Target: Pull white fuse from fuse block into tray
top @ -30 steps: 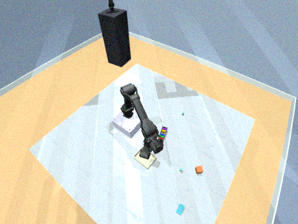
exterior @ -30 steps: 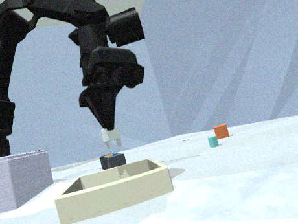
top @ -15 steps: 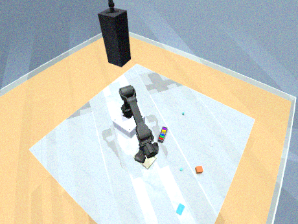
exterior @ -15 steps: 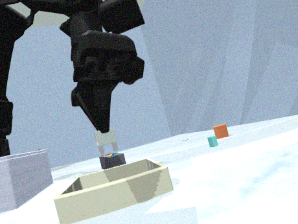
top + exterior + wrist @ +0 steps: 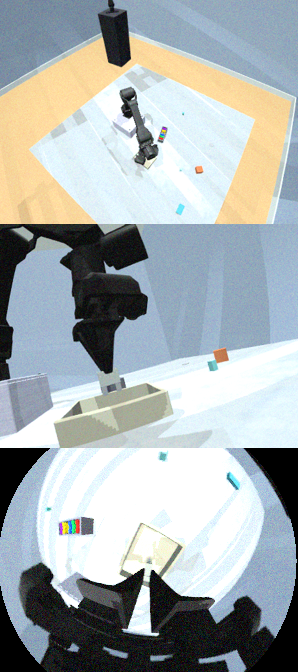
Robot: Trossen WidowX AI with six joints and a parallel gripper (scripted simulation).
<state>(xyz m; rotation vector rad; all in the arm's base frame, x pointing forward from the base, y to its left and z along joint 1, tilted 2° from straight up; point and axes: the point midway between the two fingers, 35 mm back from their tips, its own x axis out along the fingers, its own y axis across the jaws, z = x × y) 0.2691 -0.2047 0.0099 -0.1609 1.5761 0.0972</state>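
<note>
My gripper tip is 10 mm above the white fuse. The rest, counted from my gripper tip: orange cube 360 mm ahead, 100 mm to the left, 50 mm below; tray 60 mm below; small teal cube 250 mm ahead, 50 mm to the left, 50 mm below.
</note>
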